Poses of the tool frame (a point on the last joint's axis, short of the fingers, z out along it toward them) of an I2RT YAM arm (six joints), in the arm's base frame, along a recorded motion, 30 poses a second.
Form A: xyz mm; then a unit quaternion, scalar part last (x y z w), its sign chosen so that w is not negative.
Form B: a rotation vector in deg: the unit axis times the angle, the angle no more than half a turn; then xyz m. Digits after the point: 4 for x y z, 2 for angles.
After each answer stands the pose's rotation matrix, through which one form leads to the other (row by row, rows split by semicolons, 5 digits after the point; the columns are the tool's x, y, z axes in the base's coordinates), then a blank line. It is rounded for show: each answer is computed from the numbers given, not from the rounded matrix.
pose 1, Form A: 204.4, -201.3, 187.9, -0.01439, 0.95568, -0.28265, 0.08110
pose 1, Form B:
-2.46, 163.67, -48.41, 0.2044, -0.2013, 0.1879
-0.98643 0.01834 0.16315; -0.07335 0.83980 -0.53791; -0.14688 -0.54258 -0.82706

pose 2, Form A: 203.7, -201.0, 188.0, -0.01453, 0.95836, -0.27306, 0.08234
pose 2, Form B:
-2.49, 164.01, -46.73, 0.2037, -0.2010, 0.1880
-0.98602 0.01712 0.16576; -0.07282 0.85046 -0.52098; -0.14989 -0.52577 -0.83732

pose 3, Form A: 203.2, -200.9, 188.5, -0.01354, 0.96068, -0.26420, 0.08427
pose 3, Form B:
-2.31, 164.22, -45.16, 0.2032, -0.2009, 0.1885
-0.98543 0.01851 0.16907; -0.07054 0.86003 -0.50535; -0.15476 -0.50991 -0.84619

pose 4, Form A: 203.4, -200.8, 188.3, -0.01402, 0.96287, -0.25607, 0.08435
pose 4, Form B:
-2.40, 164.59, -43.77, 0.2034, -0.2008, 0.1883
-0.98538 0.01620 0.16962; -0.07020 0.86846 -0.49076; -0.15526 -0.49549 -0.85463

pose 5, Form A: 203.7, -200.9, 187.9, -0.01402, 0.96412, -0.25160, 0.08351
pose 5, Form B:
-2.40, 164.88, -43.03, 0.2037, -0.2009, 0.1879
-0.98566 0.01499 0.16808; -0.06906 0.87300 -0.48280; -0.15397 -0.48749 -0.85945

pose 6, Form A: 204.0, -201.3, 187.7, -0.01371, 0.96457, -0.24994, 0.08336
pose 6, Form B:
-2.34, 164.97, -42.75, 0.2040, -0.2013, 0.1877
-0.98573 0.01522 0.16767; -0.06812 0.87468 -0.47988; -0.15396 -0.48445 -0.86116

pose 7, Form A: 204.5, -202.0, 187.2, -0.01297, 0.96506, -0.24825, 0.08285
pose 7, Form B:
-2.22, 165.11, -42.47, 0.2045, -0.2020, 0.1872
-0.98594 0.01610 0.16635; -0.06617 0.87641 -0.47700; -0.15347 -0.48130 -0.86302

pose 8, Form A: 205.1, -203.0, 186.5, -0.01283, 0.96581, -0.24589, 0.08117
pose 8, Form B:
-2.20, 165.40, -42.11, 0.2051, -0.2030, 0.1865
-0.98649 0.01514 0.16310; -0.06470 0.87875 -0.47288; -0.15048 -0.47705 -0.86590

